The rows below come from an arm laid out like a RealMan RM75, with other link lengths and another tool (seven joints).
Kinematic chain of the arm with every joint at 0, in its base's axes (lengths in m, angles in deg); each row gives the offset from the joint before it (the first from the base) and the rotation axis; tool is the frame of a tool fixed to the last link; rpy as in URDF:
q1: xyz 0 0 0.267 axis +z
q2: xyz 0 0 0 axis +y
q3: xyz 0 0 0.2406 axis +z
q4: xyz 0 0 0 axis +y
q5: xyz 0 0 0.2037 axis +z
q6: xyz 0 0 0 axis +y
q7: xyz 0 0 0.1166 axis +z
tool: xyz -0.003 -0.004 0.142 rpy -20.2 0 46.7
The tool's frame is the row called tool.
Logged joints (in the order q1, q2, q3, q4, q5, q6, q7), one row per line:
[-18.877 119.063 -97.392 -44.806 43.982 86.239 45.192]
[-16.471 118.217 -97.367 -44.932 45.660 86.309 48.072]
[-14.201 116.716 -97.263 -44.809 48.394 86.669 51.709]
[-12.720 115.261 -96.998 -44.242 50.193 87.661 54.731]
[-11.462 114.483 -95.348 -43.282 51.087 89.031 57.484]
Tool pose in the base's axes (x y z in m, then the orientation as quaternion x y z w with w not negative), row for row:
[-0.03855 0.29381 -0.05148 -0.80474 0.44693 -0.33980 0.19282]
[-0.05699 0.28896 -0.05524 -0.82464 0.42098 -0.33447 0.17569]
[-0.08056 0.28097 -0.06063 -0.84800 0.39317 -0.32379 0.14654]
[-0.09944 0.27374 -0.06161 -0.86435 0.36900 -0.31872 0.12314]
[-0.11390 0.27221 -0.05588 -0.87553 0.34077 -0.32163 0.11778]
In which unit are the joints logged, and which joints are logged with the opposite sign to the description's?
The joints are logged in degrees. Opposite sign: q2, q3, q4, q7.
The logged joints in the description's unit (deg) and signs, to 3 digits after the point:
[-18.877 -119.063 97.392 44.806 43.982 86.239 -45.192]
[-16.471 -118.217 97.367 44.932 45.660 86.309 -48.072]
[-14.201 -116.716 97.263 44.809 48.394 86.669 -51.709]
[-12.720 -115.261 96.998 44.242 50.193 87.661 -54.731]
[-11.462 -114.483 95.348 43.282 51.087 89.031 -57.484]

